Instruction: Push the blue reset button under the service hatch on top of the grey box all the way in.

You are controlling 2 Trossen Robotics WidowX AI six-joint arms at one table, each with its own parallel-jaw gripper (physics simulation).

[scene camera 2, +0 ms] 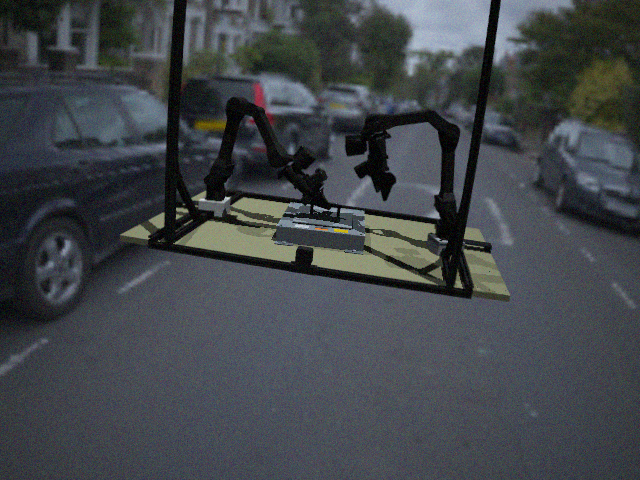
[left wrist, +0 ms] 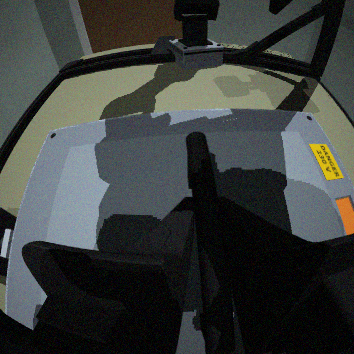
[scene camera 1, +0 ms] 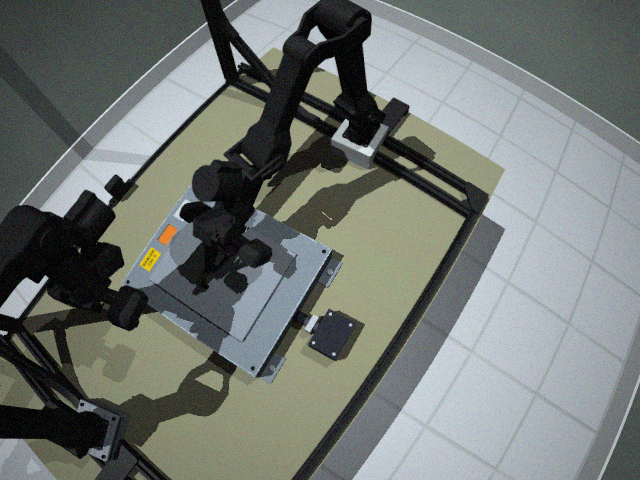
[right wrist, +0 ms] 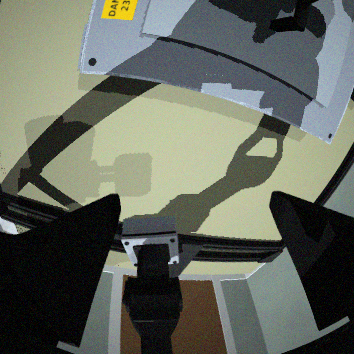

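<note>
The grey box [scene camera 1: 304,257] [scene camera 2: 318,238] [left wrist: 70,175] [right wrist: 112,46] lies flat in the middle of the table. Its service hatch [scene camera 1: 261,295] [right wrist: 246,60] is a large grey panel on top, and a dark gap runs along its edge in the right wrist view. My left gripper [scene camera 1: 209,273] [scene camera 2: 315,192] [left wrist: 203,204] is over the hatch, shut on the black hatch handle [left wrist: 197,161]. My right gripper [scene camera 1: 115,290] [scene camera 2: 385,183] [right wrist: 197,200] is open and empty. It hangs above the table just off the box's labelled end. The blue button is hidden.
A yellow danger label [scene camera 1: 150,259] [left wrist: 326,161] and an orange patch [scene camera 1: 168,234] [left wrist: 345,214] sit at one end of the box top. A small black block [scene camera 1: 332,333] lies beside the box. A black frame [scene camera 1: 432,281] rims the table.
</note>
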